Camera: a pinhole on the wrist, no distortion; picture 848 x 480 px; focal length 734.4 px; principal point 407.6 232.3 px. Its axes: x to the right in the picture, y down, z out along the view. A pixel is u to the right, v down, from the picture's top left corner.
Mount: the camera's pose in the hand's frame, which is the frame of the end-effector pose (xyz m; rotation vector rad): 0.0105 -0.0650 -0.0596 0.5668 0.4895 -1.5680
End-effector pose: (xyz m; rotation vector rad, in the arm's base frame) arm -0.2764 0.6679 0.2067 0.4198 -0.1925 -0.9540
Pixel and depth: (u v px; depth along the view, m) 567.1 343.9 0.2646
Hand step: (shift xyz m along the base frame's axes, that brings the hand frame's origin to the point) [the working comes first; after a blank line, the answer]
In the camera's frame: 0.0575 0.0402 0.2646

-0.2278 -0.1948 -0.0173
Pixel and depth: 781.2 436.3 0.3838
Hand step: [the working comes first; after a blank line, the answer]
In the camera's frame: 0.1952 0.1066 0.3838

-0.3406 -0.3348 -0.0900
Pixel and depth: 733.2 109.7 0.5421
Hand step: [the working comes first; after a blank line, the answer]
In the camera's frame: 0.2403 -0.0905 0.5421

-0.5792 -0.2471 -0.0537
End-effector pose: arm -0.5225 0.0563 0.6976 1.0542 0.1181 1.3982
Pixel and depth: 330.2 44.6 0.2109
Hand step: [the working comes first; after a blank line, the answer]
In the camera's frame: -0.0222 -0.0539 0.2109

0.1889 -0.0779 -0.0748
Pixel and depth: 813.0 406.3 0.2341
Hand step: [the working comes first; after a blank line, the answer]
In the camera's frame: 0.1292 0.0555 0.2341

0.2710 0.0698 -0.1579
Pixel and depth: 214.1 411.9 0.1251
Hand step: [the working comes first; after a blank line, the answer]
In the camera's frame: -0.0330 0.0306 0.1251

0.1334 0.0181 -0.0267
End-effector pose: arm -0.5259 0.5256 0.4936 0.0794 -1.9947 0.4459
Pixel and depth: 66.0 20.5 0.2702
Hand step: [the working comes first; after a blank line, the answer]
In the camera's frame: -0.1257 -0.0779 0.2702

-0.1270 -0.2084 -0.1233
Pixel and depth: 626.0 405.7 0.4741
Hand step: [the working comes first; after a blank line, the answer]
In the camera's frame: 0.1410 0.1119 0.4741

-0.1142 -0.5089 0.1180
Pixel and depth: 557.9 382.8 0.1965
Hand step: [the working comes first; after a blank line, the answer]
In the camera's frame: 0.0402 0.0403 0.1965

-0.0216 -0.2243 0.0653
